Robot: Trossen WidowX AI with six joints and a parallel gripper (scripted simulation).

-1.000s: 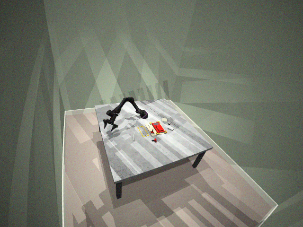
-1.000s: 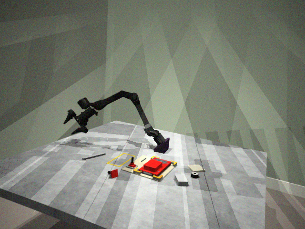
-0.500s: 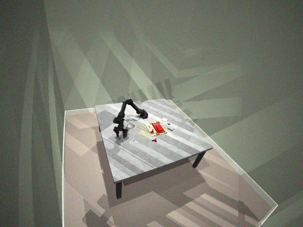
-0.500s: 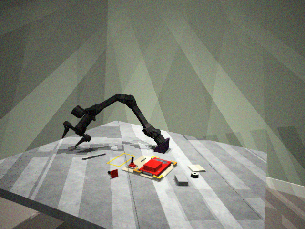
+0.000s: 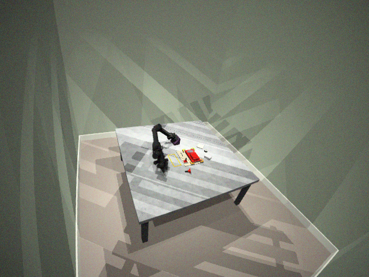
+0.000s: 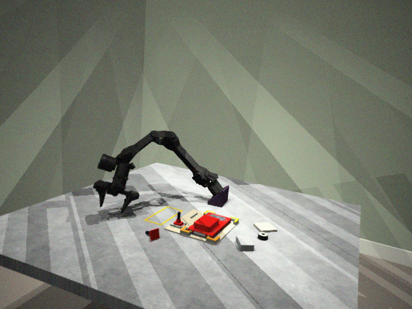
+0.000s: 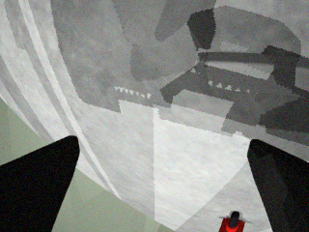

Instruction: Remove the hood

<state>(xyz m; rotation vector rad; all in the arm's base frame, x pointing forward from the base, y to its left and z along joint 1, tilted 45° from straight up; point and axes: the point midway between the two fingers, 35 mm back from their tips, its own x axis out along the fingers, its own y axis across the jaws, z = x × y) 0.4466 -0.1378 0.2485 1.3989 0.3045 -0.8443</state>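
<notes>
Now: gripper tip 9 cm past the grey bar and 3 cm above it. Round my gripper tip: cream plate: 33 cm behind, 56 cm to the left, 3 cm below; black wheel: 23 cm behind, 59 cm to the left, 3 cm below.
</notes>
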